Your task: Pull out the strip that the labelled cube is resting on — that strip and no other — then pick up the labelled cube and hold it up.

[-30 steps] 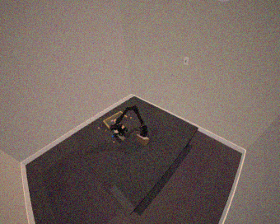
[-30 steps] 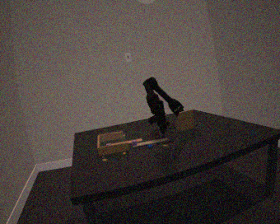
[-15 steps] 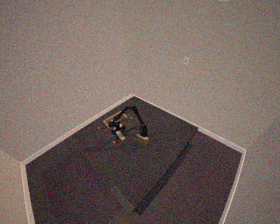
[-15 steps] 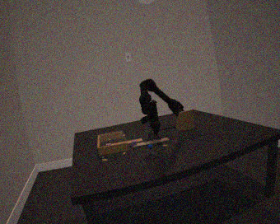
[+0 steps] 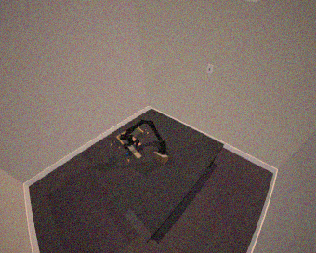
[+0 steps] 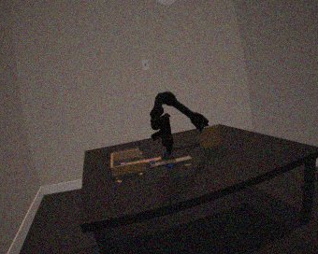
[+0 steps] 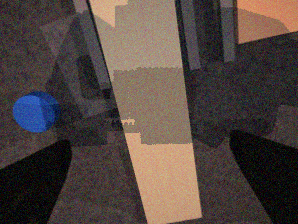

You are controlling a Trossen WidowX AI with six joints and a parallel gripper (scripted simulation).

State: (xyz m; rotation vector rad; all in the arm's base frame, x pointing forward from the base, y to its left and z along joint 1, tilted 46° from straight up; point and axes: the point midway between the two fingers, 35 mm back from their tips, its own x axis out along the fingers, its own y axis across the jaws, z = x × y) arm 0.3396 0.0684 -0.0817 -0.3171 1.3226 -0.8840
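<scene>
Now: the blue piece 30 mm ahead of my gripper tip, 80 mm to the left of it and 50 mm below it.
</scene>
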